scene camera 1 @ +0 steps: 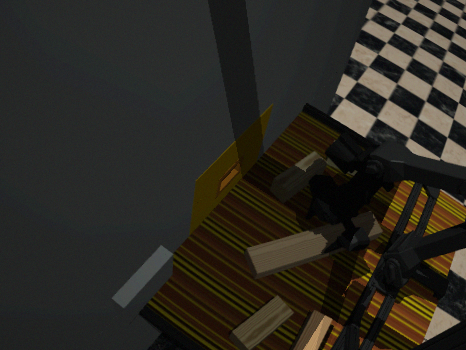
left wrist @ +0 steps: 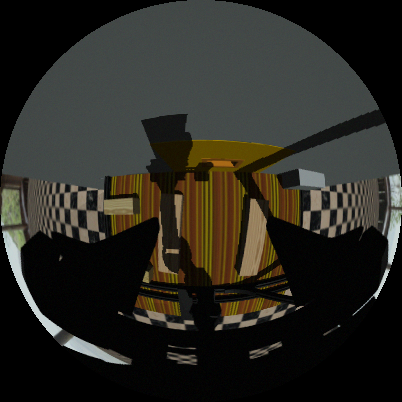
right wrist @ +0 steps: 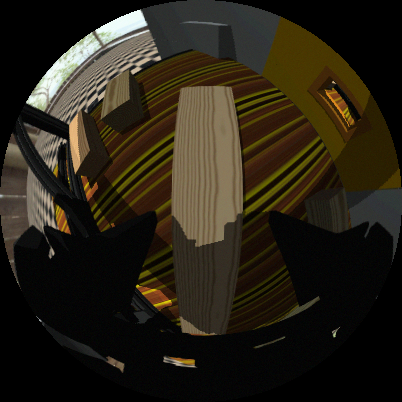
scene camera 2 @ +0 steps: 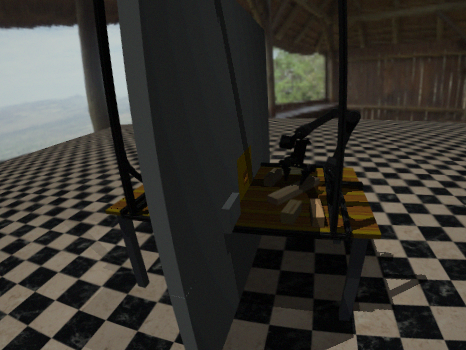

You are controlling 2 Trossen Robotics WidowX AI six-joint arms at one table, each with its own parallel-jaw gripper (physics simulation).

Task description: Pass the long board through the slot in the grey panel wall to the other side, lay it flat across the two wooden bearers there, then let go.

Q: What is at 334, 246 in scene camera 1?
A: My right gripper.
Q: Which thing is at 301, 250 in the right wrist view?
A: My right gripper.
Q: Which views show my left gripper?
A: The left wrist view only.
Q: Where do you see a grey block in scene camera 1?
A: At 153, 274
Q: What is my right gripper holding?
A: Nothing.
